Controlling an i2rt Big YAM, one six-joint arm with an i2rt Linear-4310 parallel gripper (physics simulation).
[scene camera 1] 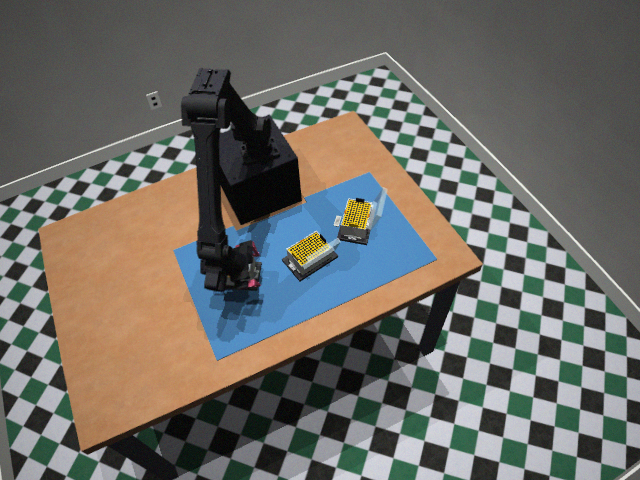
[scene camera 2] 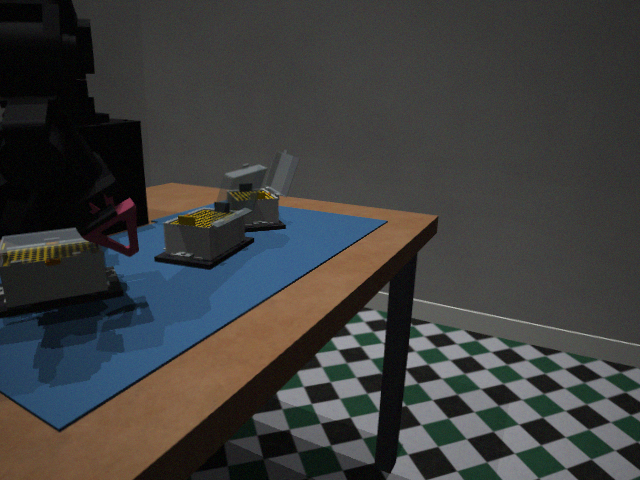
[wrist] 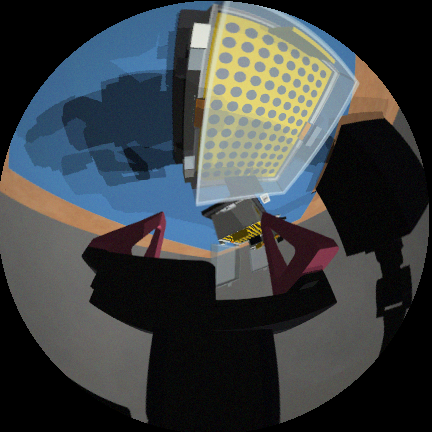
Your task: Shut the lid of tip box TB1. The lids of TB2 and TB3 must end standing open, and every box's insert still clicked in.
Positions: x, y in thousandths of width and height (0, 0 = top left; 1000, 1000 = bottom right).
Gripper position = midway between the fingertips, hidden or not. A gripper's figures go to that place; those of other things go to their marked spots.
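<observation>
A clear lid (scene camera 2: 445, 347) is 970 mm from the lens. My gripper (scene camera 2: 191, 491) is nearer to the lens than the clear lid, and for the gripper I read a distance of 630 mm from the lens.
</observation>
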